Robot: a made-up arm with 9 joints. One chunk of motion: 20 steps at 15 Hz.
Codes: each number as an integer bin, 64 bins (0 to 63) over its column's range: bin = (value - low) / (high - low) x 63, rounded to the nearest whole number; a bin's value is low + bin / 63 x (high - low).
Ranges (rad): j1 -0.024..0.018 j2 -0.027..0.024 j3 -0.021..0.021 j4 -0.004..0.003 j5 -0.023..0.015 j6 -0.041..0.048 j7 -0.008..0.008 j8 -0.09..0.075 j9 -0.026..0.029
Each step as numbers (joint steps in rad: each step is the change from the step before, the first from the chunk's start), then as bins.
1 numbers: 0.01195 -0.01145 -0.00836 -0.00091 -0.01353 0.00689 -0.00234 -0.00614 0.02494
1 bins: 54 19 19 28 16 34 22 32 58
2 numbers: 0.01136 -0.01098 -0.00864 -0.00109 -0.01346 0.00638 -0.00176 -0.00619 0.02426
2 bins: 53 20 19 26 16 34 25 32 58
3 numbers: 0.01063 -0.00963 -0.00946 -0.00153 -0.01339 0.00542 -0.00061 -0.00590 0.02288
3 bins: 52 21 17 22 16 33 29 32 56
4 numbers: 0.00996 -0.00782 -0.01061 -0.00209 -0.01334 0.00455 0.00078 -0.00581 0.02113
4 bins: 51 24 16 17 16 32 35 32 54
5 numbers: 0.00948 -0.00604 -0.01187 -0.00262 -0.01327 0.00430 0.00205 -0.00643 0.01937
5 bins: 50 26 14 12 16 32 40 32 52
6 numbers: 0.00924 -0.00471 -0.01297 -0.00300 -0.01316 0.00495 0.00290 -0.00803 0.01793
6 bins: 50 28 12 9 16 33 43 31 50
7 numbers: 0.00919 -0.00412 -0.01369 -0.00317 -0.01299 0.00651 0.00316 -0.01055 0.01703
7 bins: 50 28 11 7 17 34 44 30 49
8 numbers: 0.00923 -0.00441 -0.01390 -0.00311 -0.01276 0.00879 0.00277 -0.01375 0.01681
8 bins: 50 28 11 8 17 35 42 29 49
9 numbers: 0.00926 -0.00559 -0.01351 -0.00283 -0.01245 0.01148 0.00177 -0.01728 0.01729
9 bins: 50 26 11 11 17 37 38 28 50
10 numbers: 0.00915 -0.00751 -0.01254 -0.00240 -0.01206 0.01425 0.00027 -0.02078 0.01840
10 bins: 50 24 13 14 18 39 33 26 51
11 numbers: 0.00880 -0.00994 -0.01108 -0.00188 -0.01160 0.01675 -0.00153 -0.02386 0.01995
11 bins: 49 21 15 19 19 41 25 25 53
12 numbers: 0.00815 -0.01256 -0.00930 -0.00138 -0.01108 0.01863 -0.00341 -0.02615 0.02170
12 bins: 48 18 18 24 20 42 18 24 55
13 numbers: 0.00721 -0.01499 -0.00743 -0.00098 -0.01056 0.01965 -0.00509 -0.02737 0.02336
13 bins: 47 15 20 27 21 43 11 24 57
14 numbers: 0.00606 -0.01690 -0.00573 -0.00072 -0.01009 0.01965 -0.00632 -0.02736 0.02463
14 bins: 45 12 23 30 21 43 7 24 58
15 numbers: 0.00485 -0.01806 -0.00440 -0.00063 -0.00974 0.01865 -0.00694 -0.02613 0.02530
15 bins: 43 11 25 30 22 42 4 24 59
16 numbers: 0.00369 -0.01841 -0.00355 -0.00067 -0.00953 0.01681 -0.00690 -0.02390 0.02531
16 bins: 42 11 26 30 22 41 4 25 59
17 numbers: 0.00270 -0.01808 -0.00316 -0.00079 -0.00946 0.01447 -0.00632 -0.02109 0.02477
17 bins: 40 11 27 29 22 39 7 26 58
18 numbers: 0.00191 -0.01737 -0.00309 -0.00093 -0.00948 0.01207 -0.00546 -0.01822 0.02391
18 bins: 39 12 27 28 22 38 10 27 57
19 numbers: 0.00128 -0.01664 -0.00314 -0.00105 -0.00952 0.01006 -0.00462 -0.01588 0.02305
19 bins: 38 13 27 27 22 36 13 28 56
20 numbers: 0.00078 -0.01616 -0.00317 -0.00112 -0.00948 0.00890 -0.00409 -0.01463 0.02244
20 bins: 37 13 27 26 22 35 15 29 55
